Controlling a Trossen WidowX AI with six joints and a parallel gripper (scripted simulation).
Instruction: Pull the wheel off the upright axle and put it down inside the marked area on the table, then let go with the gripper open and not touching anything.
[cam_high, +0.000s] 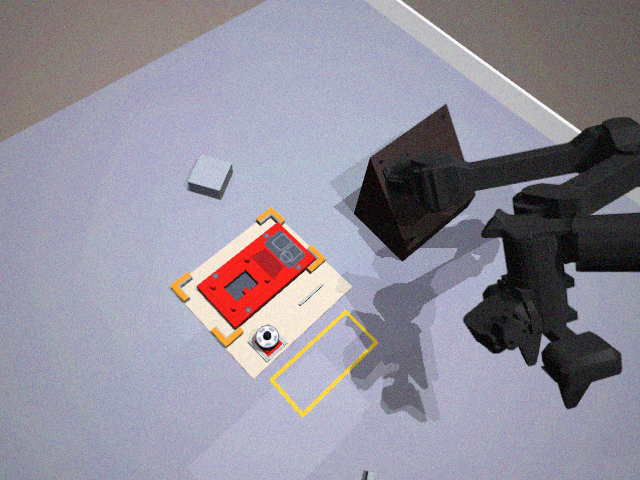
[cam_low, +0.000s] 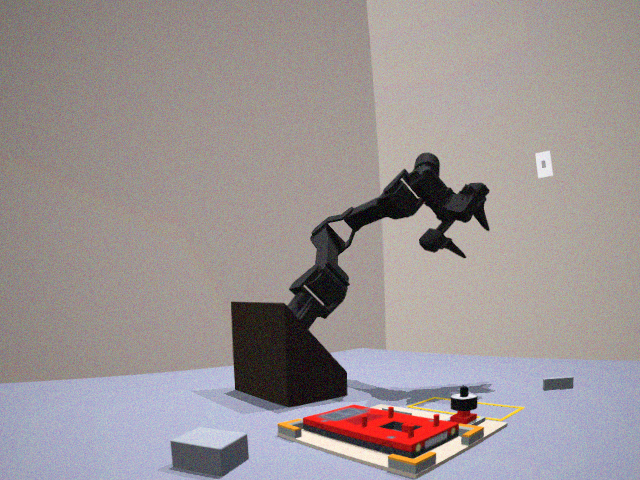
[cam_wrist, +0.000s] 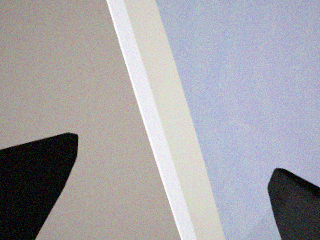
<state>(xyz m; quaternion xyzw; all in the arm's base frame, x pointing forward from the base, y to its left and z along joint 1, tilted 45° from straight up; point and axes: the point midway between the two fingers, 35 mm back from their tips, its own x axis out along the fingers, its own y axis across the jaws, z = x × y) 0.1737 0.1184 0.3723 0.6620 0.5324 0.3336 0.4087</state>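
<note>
Right now the wheel is 170 mm ahead of my gripper tip, 320 mm to the right of it and 260 mm below it.
</note>
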